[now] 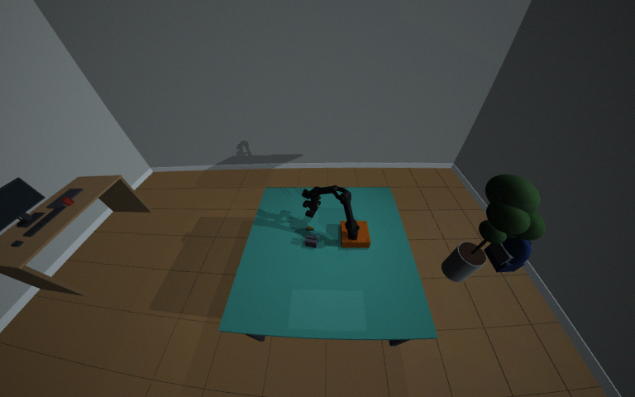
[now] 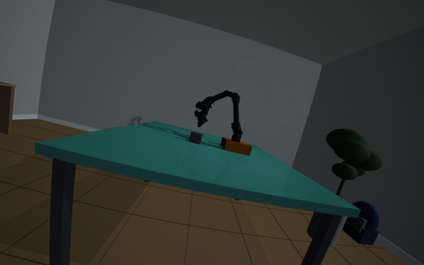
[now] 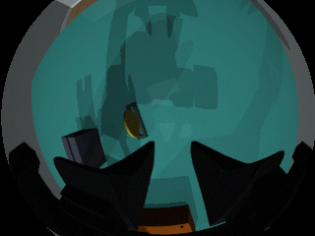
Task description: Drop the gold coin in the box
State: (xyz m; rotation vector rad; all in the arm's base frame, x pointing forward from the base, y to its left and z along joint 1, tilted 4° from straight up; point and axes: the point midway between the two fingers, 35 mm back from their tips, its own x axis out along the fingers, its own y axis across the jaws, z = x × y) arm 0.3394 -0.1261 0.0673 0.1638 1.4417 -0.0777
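Now: gripper tip 1 cm short of the gold coin, 7 cm to the right of it and 8 cm above it.
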